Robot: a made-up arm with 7 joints.
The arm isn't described. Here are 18 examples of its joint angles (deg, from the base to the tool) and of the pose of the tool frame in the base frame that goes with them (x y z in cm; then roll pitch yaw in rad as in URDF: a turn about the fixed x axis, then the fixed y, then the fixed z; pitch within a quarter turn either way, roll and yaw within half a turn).
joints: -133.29 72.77 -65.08 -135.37 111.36 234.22 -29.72
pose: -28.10 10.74 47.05 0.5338 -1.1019 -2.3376
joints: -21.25 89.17 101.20 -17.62 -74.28 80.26 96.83
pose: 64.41 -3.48 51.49 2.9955 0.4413 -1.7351
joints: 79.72 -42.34 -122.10 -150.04 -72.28 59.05 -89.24
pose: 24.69 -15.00 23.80 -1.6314 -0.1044 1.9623
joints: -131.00 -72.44 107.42 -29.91 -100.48 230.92 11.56
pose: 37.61 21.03 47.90 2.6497 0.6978 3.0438
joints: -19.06 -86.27 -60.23 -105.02 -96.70 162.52 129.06
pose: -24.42 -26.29 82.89 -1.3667 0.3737 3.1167
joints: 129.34 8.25 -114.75 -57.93 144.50 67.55 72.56
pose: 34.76 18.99 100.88 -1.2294 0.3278 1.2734
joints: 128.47 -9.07 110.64 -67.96 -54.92 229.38 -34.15
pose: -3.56 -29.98 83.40 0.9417 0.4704 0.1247
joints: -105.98 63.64 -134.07 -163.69 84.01 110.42 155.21
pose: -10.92 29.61 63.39 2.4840 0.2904 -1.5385
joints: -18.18 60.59 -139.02 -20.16 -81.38 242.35 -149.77
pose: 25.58 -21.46 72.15 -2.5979 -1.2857 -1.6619
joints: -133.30 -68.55 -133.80 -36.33 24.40 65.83 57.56
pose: 20.12 61.08 46.91 -2.4115 1.1234 0.9521
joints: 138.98 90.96 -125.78 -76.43 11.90 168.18 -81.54
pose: -15.48 52.68 72.61 0.4309 0.9222 1.4308
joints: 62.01 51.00 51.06 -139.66 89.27 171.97 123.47
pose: -7.65 29.34 24.07 2.4232 -0.3634 -1.8427
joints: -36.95 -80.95 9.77 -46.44 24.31 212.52 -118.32
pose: -35.66 24.82 73.45 -1.1030 -0.0467 1.0959
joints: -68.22 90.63 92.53 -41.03 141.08 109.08 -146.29
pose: 54.39 -35.21 47.18 -0.9304 0.3043 -3.0034
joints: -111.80 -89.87 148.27 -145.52 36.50 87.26 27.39
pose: 15.78 -17.25 14.01 1.2946 0.0321 -1.5135
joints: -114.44 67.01 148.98 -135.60 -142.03 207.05 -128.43
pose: 9.83 4.11 73.72 -1.4874 0.4285 -0.3410
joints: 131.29 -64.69 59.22 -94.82 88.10 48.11 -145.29
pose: -27.74 -41.59 75.48 2.8734 -0.4382 0.1309
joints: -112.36 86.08 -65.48 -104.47 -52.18 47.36 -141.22
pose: -49.14 6.53 35.48 -0.3367 0.5020 -0.4024
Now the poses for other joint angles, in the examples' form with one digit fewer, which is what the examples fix.
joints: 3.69 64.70 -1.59 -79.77 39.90 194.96 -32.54
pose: 51.6 -5.8 35.3 3.059 -0.838 -0.084
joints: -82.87 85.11 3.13 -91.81 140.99 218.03 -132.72
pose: -2.1 -21.1 17.4 2.692 0.392 -1.675
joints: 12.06 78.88 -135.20 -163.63 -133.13 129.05 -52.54
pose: -13.4 -24.5 58.2 -0.531 0.434 2.535
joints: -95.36 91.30 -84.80 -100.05 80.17 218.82 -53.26
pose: -36.7 -21.6 55.2 0.959 -0.326 -1.465
